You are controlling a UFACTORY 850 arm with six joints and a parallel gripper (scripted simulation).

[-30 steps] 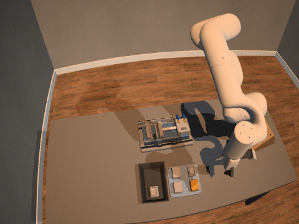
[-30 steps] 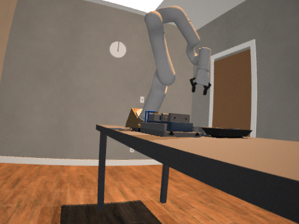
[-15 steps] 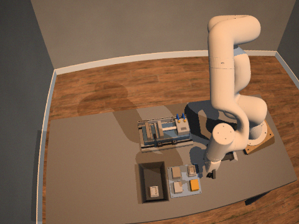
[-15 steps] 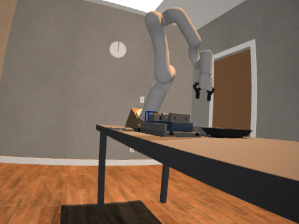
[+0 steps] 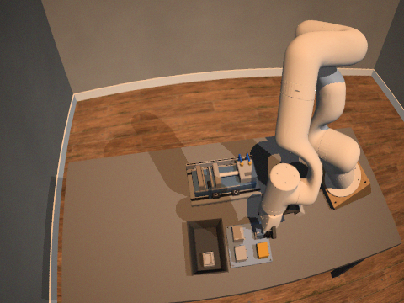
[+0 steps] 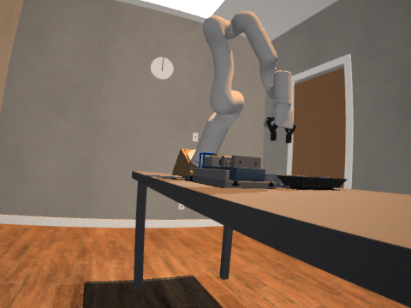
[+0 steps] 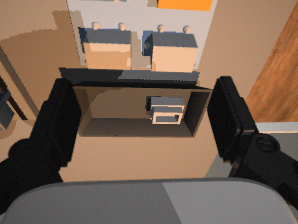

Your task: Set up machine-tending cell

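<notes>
My gripper is now 17 cm above the brass blank and 5 cm to the right of it. Also, from my hand: vise: 31 cm to the right, 16 cm below, 4 cm ahead.
</notes>
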